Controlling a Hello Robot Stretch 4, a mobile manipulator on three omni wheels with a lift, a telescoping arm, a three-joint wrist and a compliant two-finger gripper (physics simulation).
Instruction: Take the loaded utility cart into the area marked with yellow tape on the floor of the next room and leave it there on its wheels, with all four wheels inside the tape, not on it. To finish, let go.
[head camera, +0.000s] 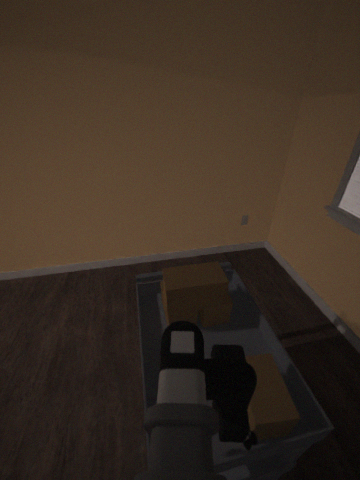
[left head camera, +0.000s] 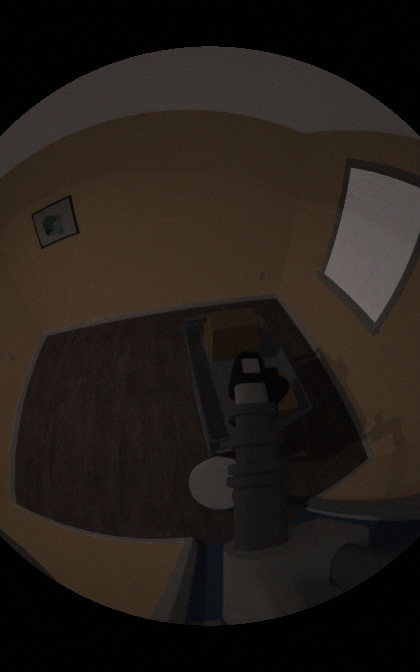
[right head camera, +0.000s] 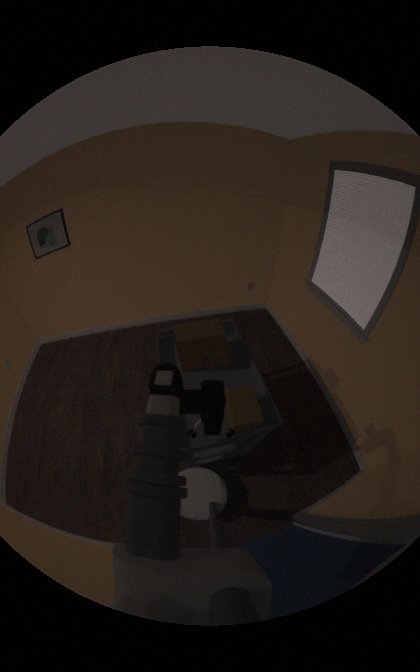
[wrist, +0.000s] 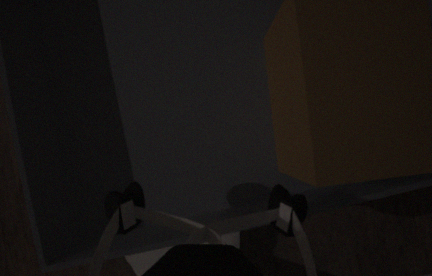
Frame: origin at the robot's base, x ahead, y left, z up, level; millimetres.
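Seen in the pictures: gripper, fingertip midpoint: (head camera: 218, 441) (wrist: 207, 200).
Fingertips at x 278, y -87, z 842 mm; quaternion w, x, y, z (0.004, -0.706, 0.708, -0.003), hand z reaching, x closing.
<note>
Offsets run from my fingertips to a thing's top centre.
The grey utility cart (head camera: 250, 337) (left head camera: 220, 375) (right head camera: 238, 376) (wrist: 190, 100) stands upright on the dark wood floor, long side running away from me. A large brown box @(dx +401, dy +51, dz +161 mm) (head camera: 195, 295) (left head camera: 234, 335) (right head camera: 202, 345) sits at its far end, and a smaller brown box @(dx +106, dy -129, dz +43 mm) (head camera: 272, 395) (left head camera: 289, 397) (right head camera: 244, 406) (wrist: 365, 90) at the near right. My gripper (right head camera: 211, 433) (wrist: 207, 200) is open, pointing down over the cart's near end, left of the smaller box. Its fingers stand apart with no part of the cart visibly held between them. The cart's wheels are hidden. The yellow tape does not show.
The back wall (head camera: 140, 175) is behind the cart, and the wall with the window (left head camera: 375, 240) (right head camera: 367, 240) is to its right. A pale round disc (left head camera: 210, 482) (right head camera: 200, 492) lies below my arm. Blue flooring (right head camera: 320, 555) shows near my base, beside wall edges.
</note>
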